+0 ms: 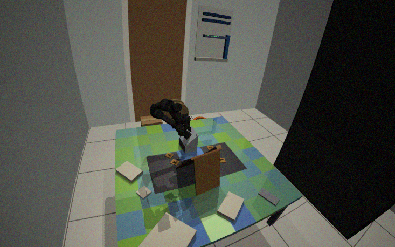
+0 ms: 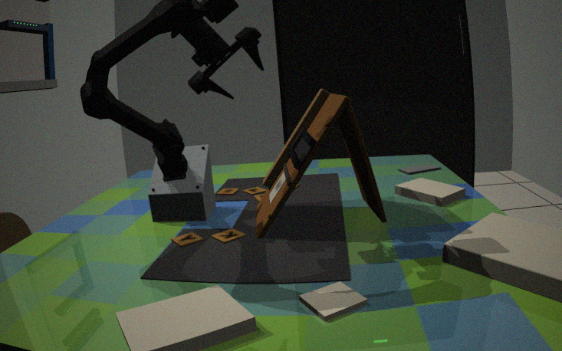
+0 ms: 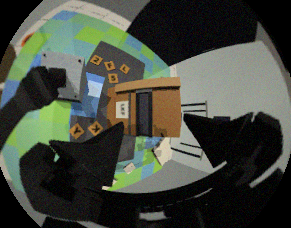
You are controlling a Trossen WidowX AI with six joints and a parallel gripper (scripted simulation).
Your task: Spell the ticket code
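Now: gripper tip 32 cm to the right of the orange letter tile marked l, 32 cm above it and 7 cm short of it. Also, from my gripper tip: dark mat: 33 cm below, 10 cm to the left, 2 cm behind; then white ticket: 24 cm below, 5 cm ahead, 3 cm to the left; then orange letter tile marked f: 32 cm below, 30 cm to the left, 3 cm behind.
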